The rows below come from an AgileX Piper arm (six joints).
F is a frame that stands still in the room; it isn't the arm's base.
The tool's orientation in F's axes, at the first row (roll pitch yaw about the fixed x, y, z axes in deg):
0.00 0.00 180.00
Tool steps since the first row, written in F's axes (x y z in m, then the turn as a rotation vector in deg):
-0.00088 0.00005 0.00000 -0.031 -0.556 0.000
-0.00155 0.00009 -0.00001 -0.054 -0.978 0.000
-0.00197 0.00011 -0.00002 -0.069 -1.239 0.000
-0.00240 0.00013 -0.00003 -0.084 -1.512 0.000
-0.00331 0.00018 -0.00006 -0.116 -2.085 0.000
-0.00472 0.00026 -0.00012 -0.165 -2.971 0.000
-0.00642 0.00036 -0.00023 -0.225 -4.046 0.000
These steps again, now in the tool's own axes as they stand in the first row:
0.00088 -0.00005 0.00000 0.031 0.556 0.000
0.00155 -0.00009 -0.00001 0.054 0.978 0.000
0.00197 -0.00011 -0.00002 0.069 1.239 0.000
0.00240 -0.00013 -0.00003 0.084 1.512 0.000
0.00331 -0.00018 -0.00006 0.116 2.085 0.000
0.00472 -0.00026 -0.00012 0.165 2.971 0.000
0.00642 -0.00036 -0.00023 0.225 4.046 0.000

